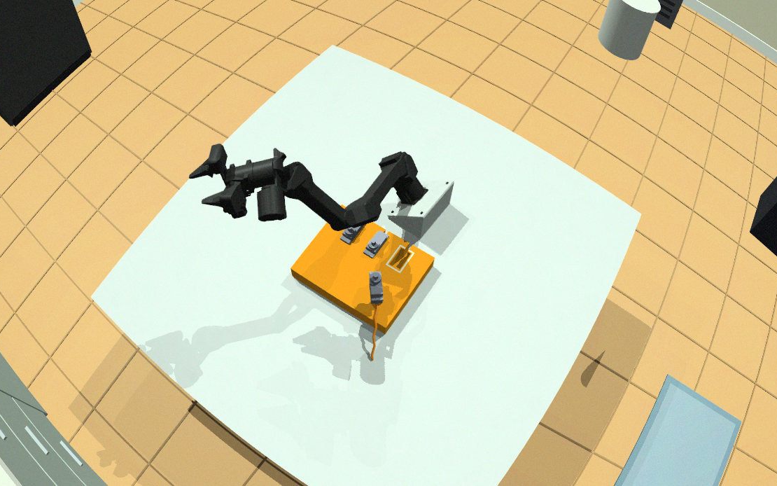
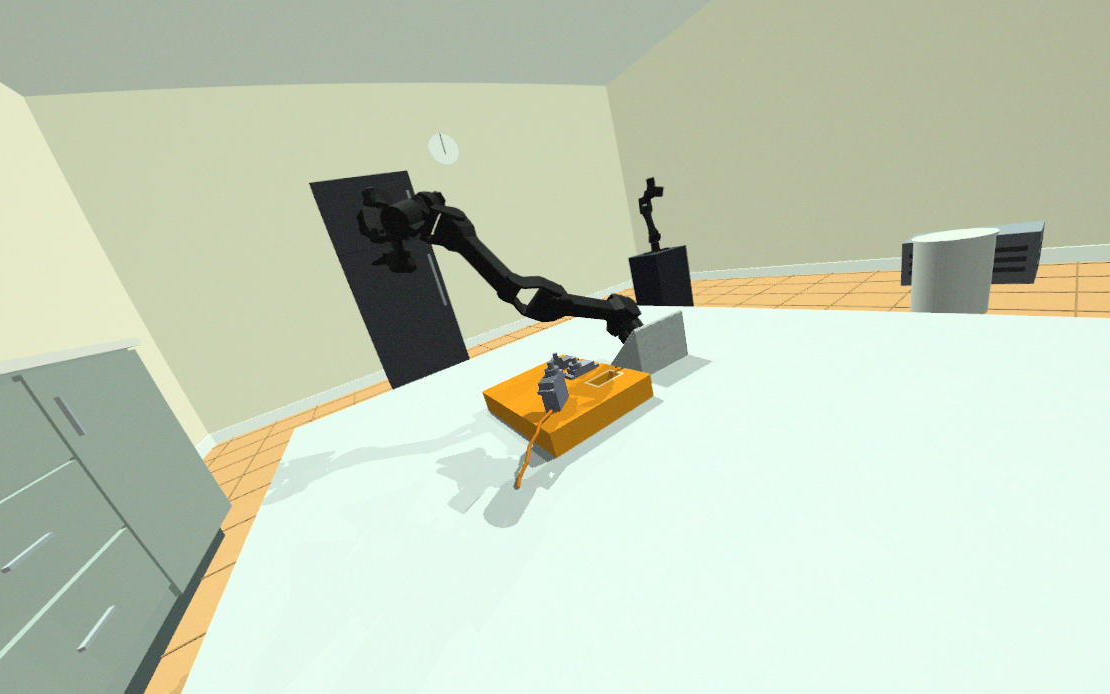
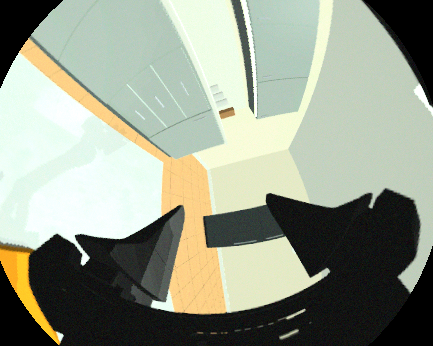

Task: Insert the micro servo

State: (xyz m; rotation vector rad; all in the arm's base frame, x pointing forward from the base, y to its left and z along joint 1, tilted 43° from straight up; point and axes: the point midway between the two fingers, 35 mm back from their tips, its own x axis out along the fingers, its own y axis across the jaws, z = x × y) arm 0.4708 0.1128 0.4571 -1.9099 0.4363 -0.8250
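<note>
My gripper tip is now 400 mm above the orange deck, 280 mm to the right of it and 220 mm past it.
</note>
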